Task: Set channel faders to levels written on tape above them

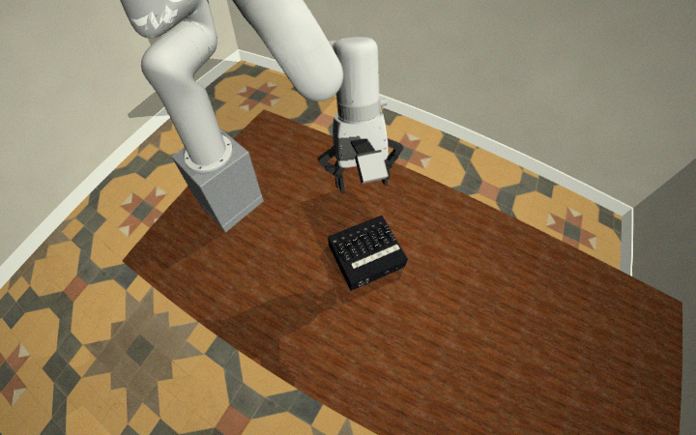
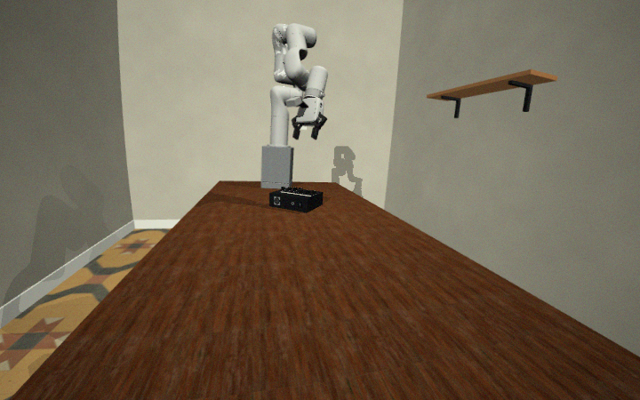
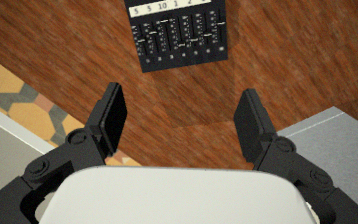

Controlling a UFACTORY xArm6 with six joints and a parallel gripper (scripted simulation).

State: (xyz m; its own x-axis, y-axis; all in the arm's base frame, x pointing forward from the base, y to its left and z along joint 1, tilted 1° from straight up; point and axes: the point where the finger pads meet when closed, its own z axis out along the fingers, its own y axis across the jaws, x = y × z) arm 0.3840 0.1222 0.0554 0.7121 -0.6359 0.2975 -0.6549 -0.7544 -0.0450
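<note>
Right now my hand is 210 mm above the channel 3 fader cap, 60 mm short of it and 10 mm to the left of it. Round my hand: channel 4 cap (210 mm below, 20 mm ahead, 10 mm to the right); channel 6 cap (210 mm below, 50 mm to the right); channel 5 cap (210 mm below, 30 mm to the right, 10 mm ahead).
</note>
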